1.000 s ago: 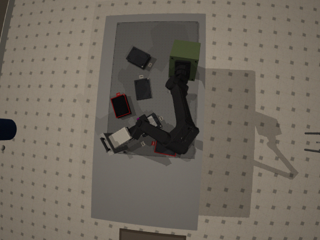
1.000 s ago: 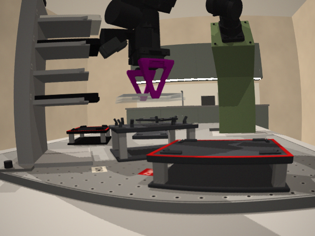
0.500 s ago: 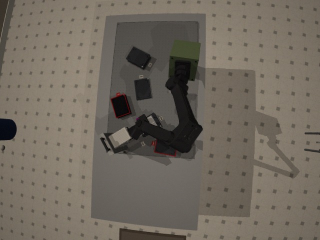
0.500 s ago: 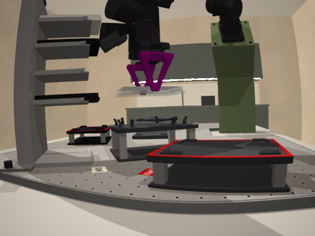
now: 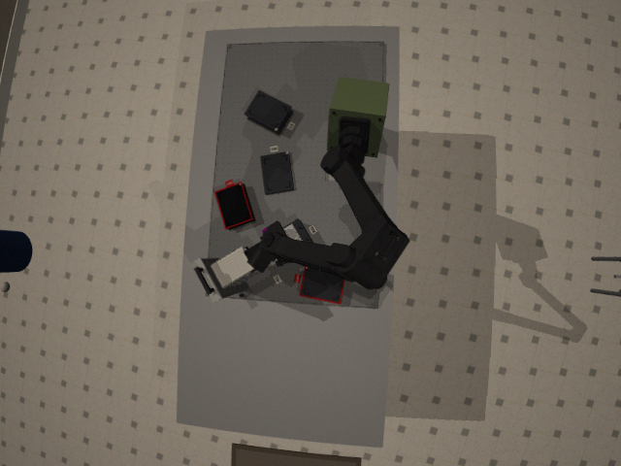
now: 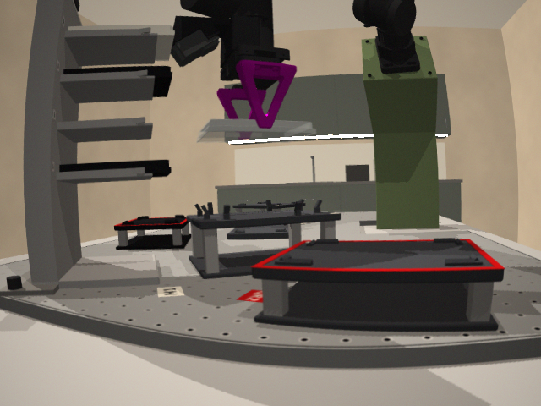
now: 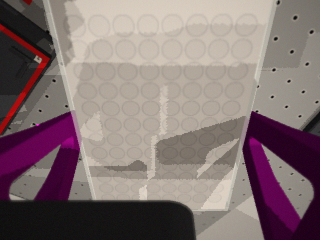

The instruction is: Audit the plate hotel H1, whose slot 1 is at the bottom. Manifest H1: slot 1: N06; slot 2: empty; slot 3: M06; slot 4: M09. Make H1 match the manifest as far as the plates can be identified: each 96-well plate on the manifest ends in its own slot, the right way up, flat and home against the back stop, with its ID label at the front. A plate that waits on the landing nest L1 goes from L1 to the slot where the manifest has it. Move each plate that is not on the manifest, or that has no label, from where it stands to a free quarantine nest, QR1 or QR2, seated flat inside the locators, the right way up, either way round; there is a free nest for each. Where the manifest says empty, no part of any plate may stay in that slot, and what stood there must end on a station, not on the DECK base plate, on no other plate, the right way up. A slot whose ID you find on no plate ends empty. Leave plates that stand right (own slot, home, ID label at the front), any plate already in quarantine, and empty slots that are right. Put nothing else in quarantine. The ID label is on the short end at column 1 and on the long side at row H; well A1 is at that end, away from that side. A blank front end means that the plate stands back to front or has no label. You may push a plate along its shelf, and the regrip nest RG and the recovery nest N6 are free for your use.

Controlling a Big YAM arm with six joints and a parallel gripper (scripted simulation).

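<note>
Right now my hand is 250 mm short of the quarantine nest QR1, 120 mm to the left of it and 130 mm above it. Also, from my hand: clear 96-well plate right at my hand; regrip nest RG 110 mm below; A1 mark 90 mm behind, 10 mm to the right, 110 mm below.
</note>
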